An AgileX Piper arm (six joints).
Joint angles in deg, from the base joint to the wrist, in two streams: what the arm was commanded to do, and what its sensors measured. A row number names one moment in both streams.
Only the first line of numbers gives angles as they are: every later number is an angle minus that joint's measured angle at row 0.
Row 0, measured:
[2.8, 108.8, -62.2, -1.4, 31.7, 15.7]
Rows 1 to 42, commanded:
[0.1, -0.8, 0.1, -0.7, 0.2, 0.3]
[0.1, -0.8, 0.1, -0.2, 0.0, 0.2]
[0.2, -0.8, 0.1, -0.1, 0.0, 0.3]
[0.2, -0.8, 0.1, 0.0, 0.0, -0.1]
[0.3, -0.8, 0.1, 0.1, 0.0, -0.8]
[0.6, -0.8, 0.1, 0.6, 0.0, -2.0]
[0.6, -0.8, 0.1, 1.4, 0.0, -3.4]
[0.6, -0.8, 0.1, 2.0, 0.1, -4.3]
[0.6, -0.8, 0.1, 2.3, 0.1, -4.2]
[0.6, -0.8, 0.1, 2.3, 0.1, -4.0]
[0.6, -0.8, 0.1, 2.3, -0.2, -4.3]
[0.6, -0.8, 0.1, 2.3, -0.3, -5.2]
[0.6, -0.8, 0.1, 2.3, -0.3, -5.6]
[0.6, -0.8, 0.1, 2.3, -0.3, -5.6]
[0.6, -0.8, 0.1, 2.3, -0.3, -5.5]
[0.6, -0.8, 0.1, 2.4, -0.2, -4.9]
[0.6, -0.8, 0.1, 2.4, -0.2, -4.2]
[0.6, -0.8, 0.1, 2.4, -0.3, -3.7]
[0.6, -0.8, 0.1, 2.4, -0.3, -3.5]
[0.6, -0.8, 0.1, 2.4, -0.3, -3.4]
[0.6, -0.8, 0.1, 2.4, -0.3, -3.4]
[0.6, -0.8, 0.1, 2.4, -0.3, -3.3]
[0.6, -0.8, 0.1, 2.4, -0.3, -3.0]
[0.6, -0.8, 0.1, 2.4, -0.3, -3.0]
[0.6, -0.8, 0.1, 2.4, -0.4, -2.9]
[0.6, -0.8, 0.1, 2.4, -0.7, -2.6]
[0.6, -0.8, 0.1, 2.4, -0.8, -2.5]
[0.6, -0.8, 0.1, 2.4, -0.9, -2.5]
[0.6, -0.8, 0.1, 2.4, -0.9, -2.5]
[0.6, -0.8, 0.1, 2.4, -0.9, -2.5]
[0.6, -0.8, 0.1, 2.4, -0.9, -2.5]
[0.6, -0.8, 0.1, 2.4, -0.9, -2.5]
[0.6, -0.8, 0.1, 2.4, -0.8, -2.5]
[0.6, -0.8, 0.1, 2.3, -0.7, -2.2]
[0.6, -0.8, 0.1, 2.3, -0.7, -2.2]
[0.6, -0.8, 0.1, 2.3, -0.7, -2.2]
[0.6, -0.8, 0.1, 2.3, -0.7, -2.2]
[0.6, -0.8, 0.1, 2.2, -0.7, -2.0]
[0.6, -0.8, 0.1, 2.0, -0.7, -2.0]
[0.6, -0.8, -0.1, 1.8, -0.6, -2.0]
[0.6, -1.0, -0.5, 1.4, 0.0, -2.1]
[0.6, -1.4, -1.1, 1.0, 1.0, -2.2]
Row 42, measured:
[0.6, 0.0, 0.0, 2.3, -0.5, -2.2]
